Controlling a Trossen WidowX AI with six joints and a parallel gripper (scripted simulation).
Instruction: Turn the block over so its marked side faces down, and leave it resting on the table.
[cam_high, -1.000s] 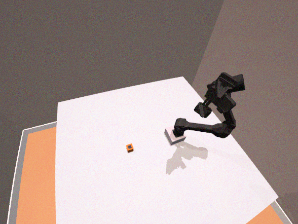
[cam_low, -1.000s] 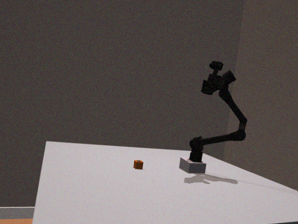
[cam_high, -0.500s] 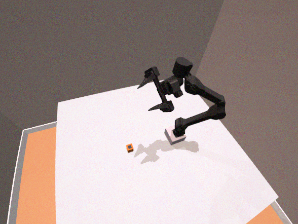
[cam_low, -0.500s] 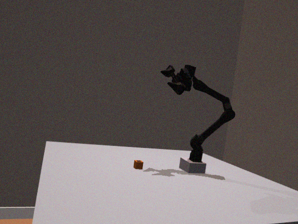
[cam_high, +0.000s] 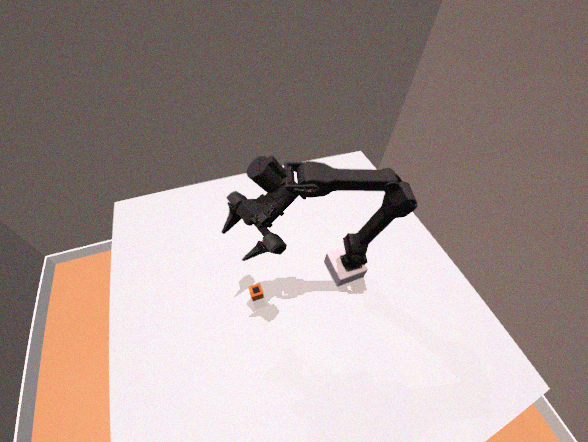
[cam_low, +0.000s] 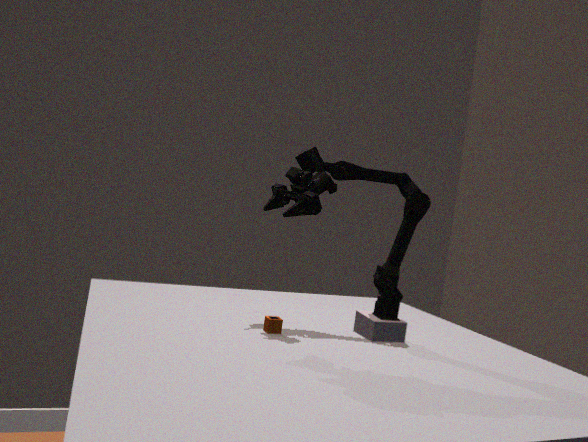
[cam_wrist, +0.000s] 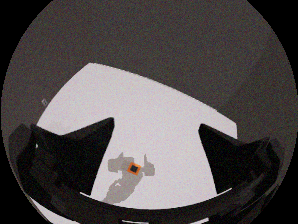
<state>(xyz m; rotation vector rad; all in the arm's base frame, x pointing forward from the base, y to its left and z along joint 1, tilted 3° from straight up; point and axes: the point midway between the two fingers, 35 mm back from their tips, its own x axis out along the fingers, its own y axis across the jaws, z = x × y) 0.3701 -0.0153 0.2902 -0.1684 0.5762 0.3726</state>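
The orange block lies 310 mm below my gripper tip and 40 mm behind it.
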